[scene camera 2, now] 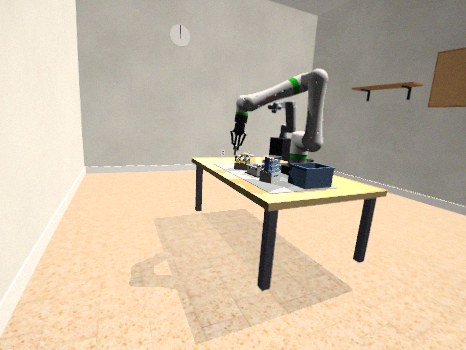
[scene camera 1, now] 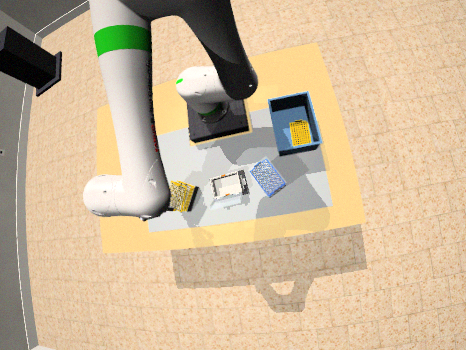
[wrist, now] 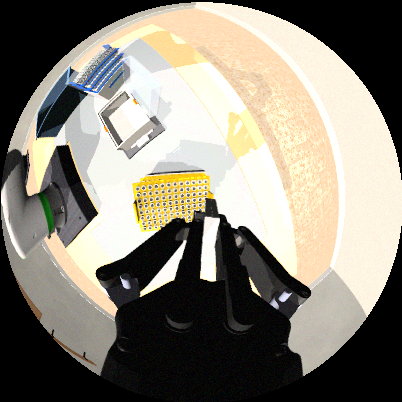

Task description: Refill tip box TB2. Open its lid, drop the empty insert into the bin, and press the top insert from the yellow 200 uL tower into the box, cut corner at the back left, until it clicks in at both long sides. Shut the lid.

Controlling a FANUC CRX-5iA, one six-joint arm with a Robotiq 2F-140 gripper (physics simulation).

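Observation:
The yellow tower [scene camera 1: 182, 196] [scene camera 2: 243, 161] [wrist: 172, 200] stands at the left of the mat. In the wrist view its top insert sits skewed over the layers below, with yellow edges jutting out. My gripper [scene camera 2: 236, 150] [wrist: 209, 207] is shut and empty, its fingertips at the tower's edge; contact is unclear. The arm hides it in scene camera 1. Tip box TB2 [scene camera 1: 244, 183] [scene camera 2: 253, 170] [wrist: 143, 142] has no insert inside, and its clear lid [scene camera 1: 226, 203] [wrist: 149, 82] is open. A yellow insert [scene camera 1: 301, 133] lies in the blue bin [scene camera 1: 315, 120] [scene camera 2: 311, 177] [wrist: 56, 107].
The blue tower [scene camera 1: 268, 177] [scene camera 2: 271, 170] [wrist: 97, 70] stands right of the box in scene camera 1, between it and the bin. The dark robot base [scene camera 1: 220, 131] [wrist: 75, 200] is behind the mat [scene camera 1: 320, 191]. The table's front edge runs beyond the mat.

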